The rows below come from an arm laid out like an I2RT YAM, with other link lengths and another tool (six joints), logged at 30 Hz.
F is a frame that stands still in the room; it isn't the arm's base.
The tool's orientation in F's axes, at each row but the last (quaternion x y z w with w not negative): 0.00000 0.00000 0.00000 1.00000; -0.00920 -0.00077 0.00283 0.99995; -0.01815 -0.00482 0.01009 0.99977; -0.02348 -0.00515 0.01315 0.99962; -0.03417 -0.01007 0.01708 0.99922
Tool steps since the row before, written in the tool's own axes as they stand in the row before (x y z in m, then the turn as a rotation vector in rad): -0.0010 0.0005 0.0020 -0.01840 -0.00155 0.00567; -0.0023 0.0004 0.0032 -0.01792 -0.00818 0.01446; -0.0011 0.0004 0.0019 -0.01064 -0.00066 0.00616; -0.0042 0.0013 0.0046 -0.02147 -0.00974 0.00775; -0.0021 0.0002 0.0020 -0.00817 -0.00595 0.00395
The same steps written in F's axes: -0.0010 0.0005 0.0020 -0.01840 -0.00155 0.00567; -0.0023 0.0004 0.0032 -0.01790 -0.00801 0.01458; -0.0011 0.0004 0.0019 -0.01069 -0.00065 0.00608; -0.0043 0.0014 0.0045 -0.02129 -0.00993 0.00799; -0.0021 0.0003 0.0019 -0.00805 -0.00595 0.00419
